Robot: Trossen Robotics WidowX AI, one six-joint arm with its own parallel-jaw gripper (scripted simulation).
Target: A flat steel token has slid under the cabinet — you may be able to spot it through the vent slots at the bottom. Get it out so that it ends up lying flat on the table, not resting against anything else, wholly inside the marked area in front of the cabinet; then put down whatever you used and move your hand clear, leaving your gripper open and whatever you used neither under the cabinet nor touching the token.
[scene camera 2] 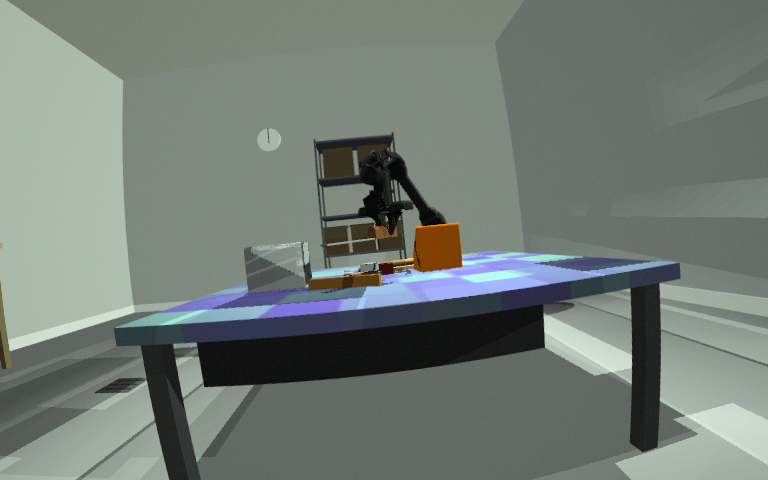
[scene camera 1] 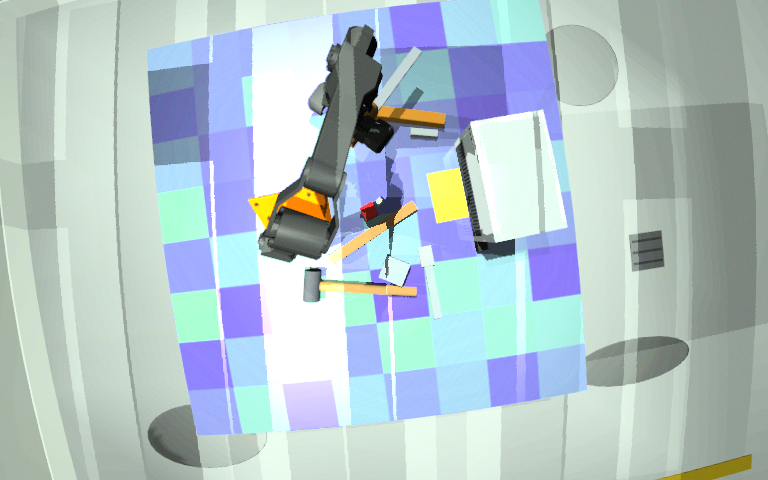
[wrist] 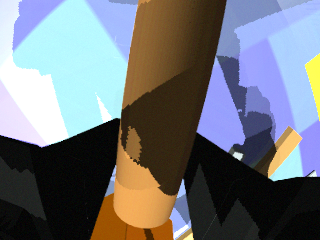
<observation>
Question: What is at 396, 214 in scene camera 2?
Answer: My gripper.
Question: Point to a flat wooden stick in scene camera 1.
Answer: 410, 207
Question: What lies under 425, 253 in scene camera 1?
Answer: A pale scraper.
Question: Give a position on a hammer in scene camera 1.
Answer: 313, 285
</observation>
